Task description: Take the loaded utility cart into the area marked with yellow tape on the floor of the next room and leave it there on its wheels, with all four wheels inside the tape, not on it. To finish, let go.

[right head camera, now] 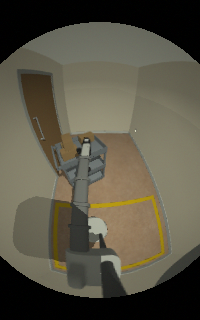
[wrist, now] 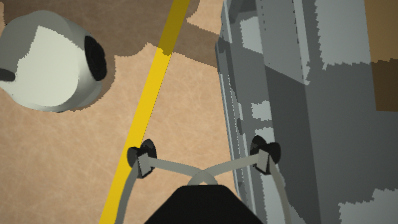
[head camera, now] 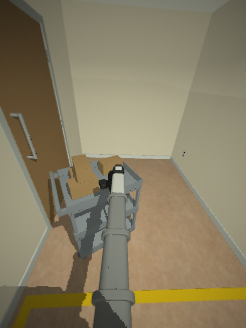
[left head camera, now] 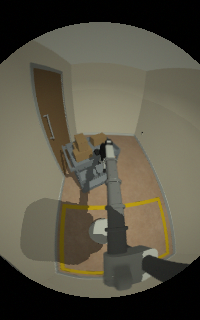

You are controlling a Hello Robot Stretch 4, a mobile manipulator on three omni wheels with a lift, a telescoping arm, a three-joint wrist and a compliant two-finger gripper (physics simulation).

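Where they show: gripper, between the fingertips: (wrist: 203,149) (left head camera: 101,167); robot's base, origin of its link: (right head camera: 93,228) (left head camera: 102,230).
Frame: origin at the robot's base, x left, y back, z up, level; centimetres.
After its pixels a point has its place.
The grey utility cart (head camera: 133,186) {x -12.9, y -89.9, z 79.8 cm} (left head camera: 75,161) {x 34.4, y -77.4, z 76.6 cm} (right head camera: 98,162) {x -10.6, y -101.2, z 44.5 cm} (wrist: 340,145) {x 9.7, y -84.4, z 76.6 cm} stands upright and slightly turned beyond the far line of the yellow tape (head camera: 185,295) {x -62.4, y -43.9, z -2.7 cm} (left head camera: 142,203) {x -78.4, y -41.9, z -3.0 cm} (right head camera: 120,203) {x -48.9, y -42.9, z -2.7 cm} (wrist: 150,95) {x 2.2, y -42.6, z -2.7 cm}, outside the marked area. Brown boxes (head camera: 81,189) {x 26.4, y -79.9, z 84.4 cm} (left head camera: 82,153) {x 25.0, y -80.7, z 86.6 cm} (right head camera: 67,153) {x 26.2, y -80.0, z 86.1 cm} (wrist: 382,45) {x 20.4, y -83.3, z 78.2 cm} are on its top tray. My gripper (wrist: 203,149) {x 3.3, y -70.7, z 74.5 cm} is open, with nothing between its fingertips. In the wrist view one fingertip overlaps the tape and the other overlaps the cart's near side. The arm hides part of the cart in the head views, and not all its wheels show.
My round pale base (left head camera: 100,231) {x 3.1, y 0.6, z 18.7 cm} (right head camera: 98,229) {x -8.0, y 0.2, z 18.7 cm} (wrist: 55,65) {x 0.9, y -8.3, z 18.7 cm} stands inside the tape. A brown door (head camera: 25,85) {x 81.9, y -140.0, z 145.2 cm} (left head camera: 49,105) {x 81.7, y -135.0, z 136.2 cm} (right head camera: 39,102) {x 81.9, y -139.4, z 144.2 cm} with a long handle is in the left wall, close beside the cart. A plain wall (head camera: 130,115) {x -19.8, y -281.6, z 95.8 cm} is behind the cart, and another is at right (head camera: 220,145) {x -130.2, y -163.1, z 88.7 cm}.
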